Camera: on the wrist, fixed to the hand. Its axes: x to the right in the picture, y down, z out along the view.
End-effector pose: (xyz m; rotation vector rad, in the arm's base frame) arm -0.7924 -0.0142 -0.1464 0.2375 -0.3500 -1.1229
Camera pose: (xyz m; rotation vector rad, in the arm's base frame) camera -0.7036 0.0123 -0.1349 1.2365 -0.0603 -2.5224
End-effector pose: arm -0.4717 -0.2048 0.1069 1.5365 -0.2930 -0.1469
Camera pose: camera -0.4613 -0.1817 0.1968 1.8698 1.3099 -1.1273
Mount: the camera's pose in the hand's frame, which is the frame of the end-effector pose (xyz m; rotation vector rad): 0.0121 0.0894 -0.0243 0.4649 0.3175 -1.6150
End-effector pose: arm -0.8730 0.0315 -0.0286 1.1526 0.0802 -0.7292
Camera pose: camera -0.8061 0.0647 0.0275 1.5169 1.2706 -2.0255
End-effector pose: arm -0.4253 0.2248 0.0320 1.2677 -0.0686 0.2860
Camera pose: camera -0.4385 0.2739 0.1104 1.3407 1.3017 -0.9441
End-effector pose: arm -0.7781 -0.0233 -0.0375 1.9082 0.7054 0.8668
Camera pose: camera -0.7791 -0.0411 0.0542 0.8975 2.2617 -0.1044
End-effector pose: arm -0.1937 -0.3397 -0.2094 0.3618 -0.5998 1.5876
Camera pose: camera -0.2804 -0.3181 -0.2368 0.6709 0.3571 0.1506
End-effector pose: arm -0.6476 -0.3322 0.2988 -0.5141 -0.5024 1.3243
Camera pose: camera -0.6995 -0.3069 0.2253 0.1502 -0.1817 -0.2233
